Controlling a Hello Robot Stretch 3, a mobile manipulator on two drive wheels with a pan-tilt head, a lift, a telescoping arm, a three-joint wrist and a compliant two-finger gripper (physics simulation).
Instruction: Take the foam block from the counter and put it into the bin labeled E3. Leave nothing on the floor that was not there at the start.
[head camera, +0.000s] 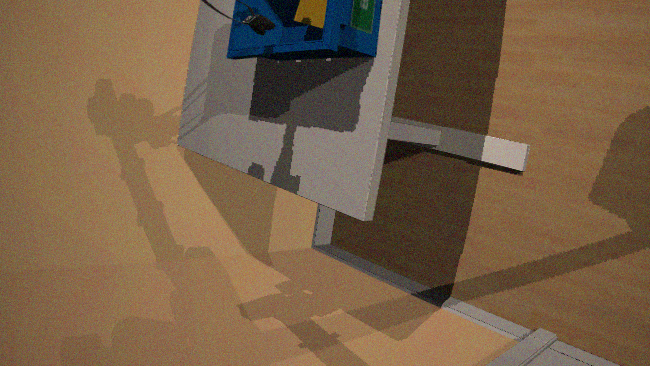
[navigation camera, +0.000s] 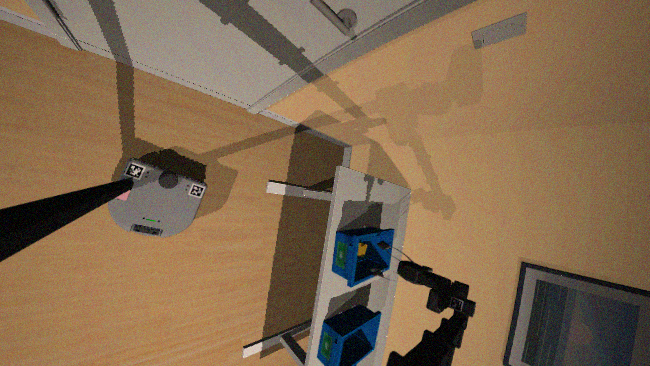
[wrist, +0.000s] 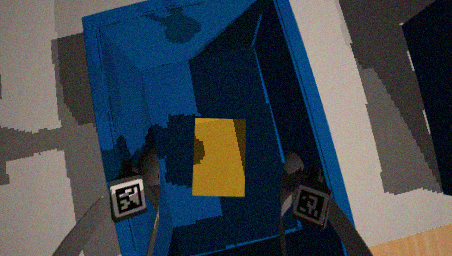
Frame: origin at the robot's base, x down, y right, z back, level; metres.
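Where they show: gripper, fingertip midpoint: (navigation camera: 374, 256) (wrist: 221, 167); robot's base, origin of the base link: (navigation camera: 168, 179).
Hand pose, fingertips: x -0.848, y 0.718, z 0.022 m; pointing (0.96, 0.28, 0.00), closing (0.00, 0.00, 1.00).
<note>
Each offset is from my fingertips to the top centre of the thing. Level surfaces: height alone.
A yellow block {dx +0.080, dy +0.008, dz -0.003 m} (head camera: 312, 11) (navigation camera: 361, 249) (wrist: 217, 157), taken to be the foam block, lies inside a blue bin {dx +0.008, dy +0.019, dz -0.005 m} (head camera: 300, 48) (navigation camera: 342, 274) (wrist: 93, 60). The bin stands on a white table and has a green label {dx +0.060, dy -0.113, dz +0.031 m} (head camera: 363, 15) (navigation camera: 341, 254); its text cannot be read. My gripper (navigation camera: 381, 259) (wrist: 221, 167) is open over this bin. In the wrist view its fingers stand apart on the left and right of the block, with gaps on both sides, touching neither side of it. One fingertip shows in the head view. The fingers' height above the block is hard to tell.
A second blue bin {dx +0.008, dy +0.106, dz +0.396 m} (navigation camera: 327, 357) (wrist: 435, 75) with a green label stands farther along the white table {dx +0.128 m} (head camera: 330, 160) (navigation camera: 352, 182) (wrist: 335, 75). The robot's base (navigation camera: 165, 205) is on the wooden floor beside the table. A wall with a framed picture (navigation camera: 580, 320) is behind the arm.
</note>
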